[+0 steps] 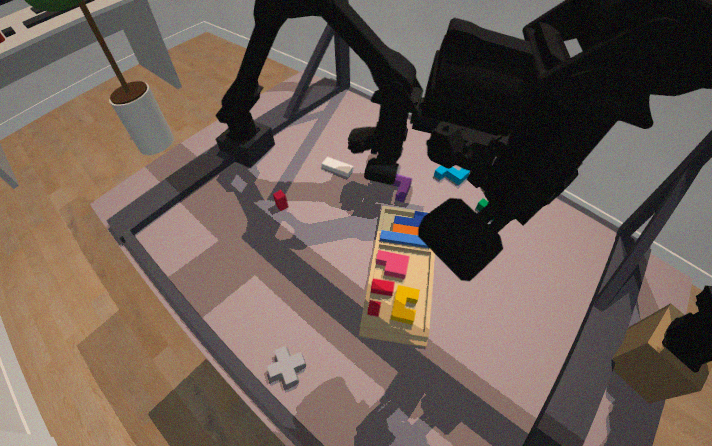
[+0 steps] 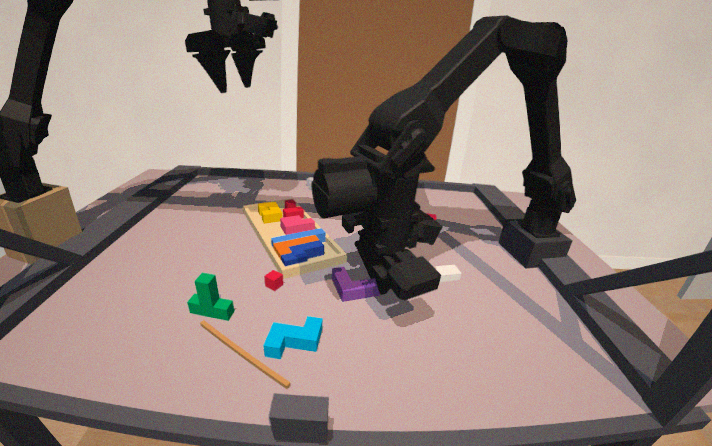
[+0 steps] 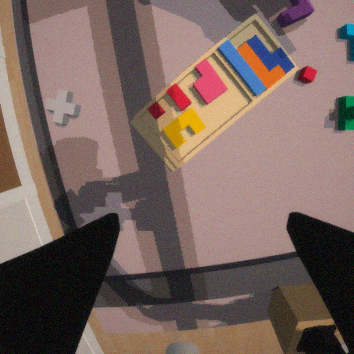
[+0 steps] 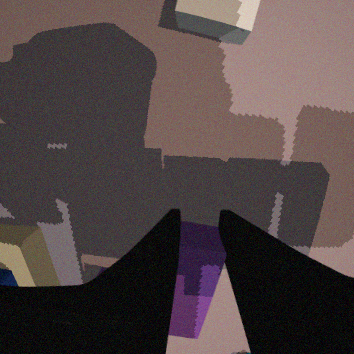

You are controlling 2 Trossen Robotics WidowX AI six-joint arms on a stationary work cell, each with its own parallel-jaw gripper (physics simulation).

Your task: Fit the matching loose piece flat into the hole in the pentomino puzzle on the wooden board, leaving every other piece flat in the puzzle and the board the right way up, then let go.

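Frame: origin at the left arm's base, x ahead, y left, z up, level; millimetres.
Seen in the pictures: left gripper, fingertip midpoint: (image 2: 236,90) (image 3: 204,221); right gripper, fingertip midpoint: (image 2: 379,289) (image 4: 198,217); left arm's base, origin of the base link: (image 1: 685,344) (image 2: 26,193) (image 3: 315,337); right arm's base, origin of the base link: (image 1: 243,132) (image 2: 538,229).
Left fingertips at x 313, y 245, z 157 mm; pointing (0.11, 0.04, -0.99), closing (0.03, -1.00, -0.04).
Offsets run from my left fingertips to a thing's top centre. "spot": to the spot under its first point.
The wooden board (image 1: 391,334) (image 2: 340,258) (image 3: 150,135) lies with its open side up. Its puzzle end holds a dark blue piece {244 mm down, 180 mm ahead, 120 mm right} (image 2: 308,252) (image 3: 270,59), an orange piece {244 mm down, 166 mm ahead, 105 mm right} (image 2: 283,245) (image 3: 261,70) and a light blue bar {244 mm down, 155 mm ahead, 74 mm right} (image 1: 401,238) (image 3: 242,67); bare wood shows at the corner beside the dark blue one. The L-shaped purple piece {251 mm down, 280 mm ahead, 159 mm right} (image 1: 403,188) (image 2: 349,291) (image 3: 296,14) (image 4: 192,305) is on the table near that end. My right gripper (image 4: 198,217) is shut on one arm of the purple piece. My left gripper (image 2: 235,88) (image 3: 204,221) is open and empty, high above the table.
The board's other section holds pink {244 mm down, 131 mm ahead, 16 mm right} (image 3: 210,82), yellow {244 mm down, 54 mm ahead, 18 mm left} (image 3: 182,127) and red {244 mm down, 105 mm ahead, 28 mm left} (image 3: 178,97) pieces. Around it lie a red cube {251 mm down, 157 mm ahead, 194 mm right} (image 2: 273,279), green {211 mm down, 97 mm ahead, 280 mm right} (image 2: 207,299) and cyan {251 mm down, 228 mm ahead, 295 mm right} (image 2: 294,336) pieces, a wooden stick {265 mm down, 172 mm ahead, 333 mm right} (image 2: 244,353), a white block {257 mm down, 414 mm ahead, 94 mm right} (image 1: 337,167) and a grey cross {spot: 251 mm down, 88 mm ahead, 246 mm left} (image 1: 286,367).
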